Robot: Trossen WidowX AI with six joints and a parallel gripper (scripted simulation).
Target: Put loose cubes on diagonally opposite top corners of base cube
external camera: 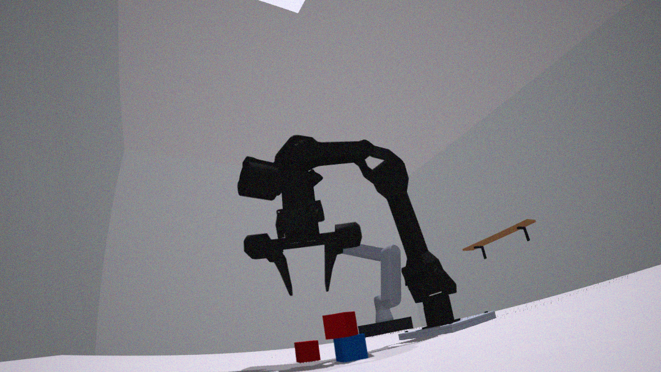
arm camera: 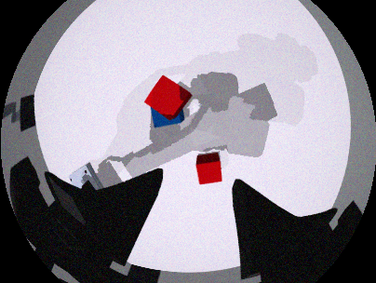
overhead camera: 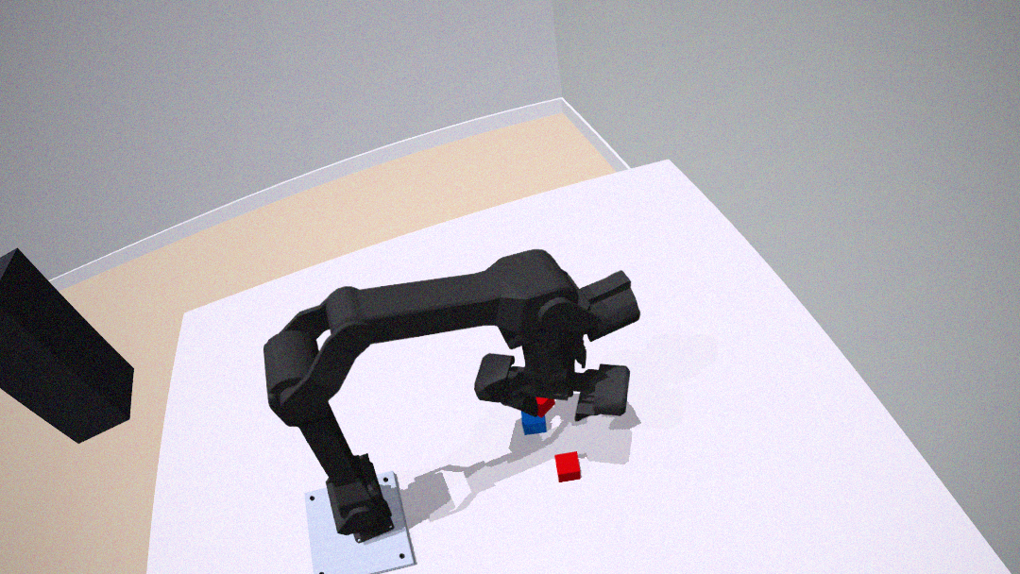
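Right now my gripper tip is 70 mm to the right of the red cube and 60 mm above it. From my gripper tip the other things lie so: blue base cube 90 mm below, 60 mm to the left, 10 mm behind.
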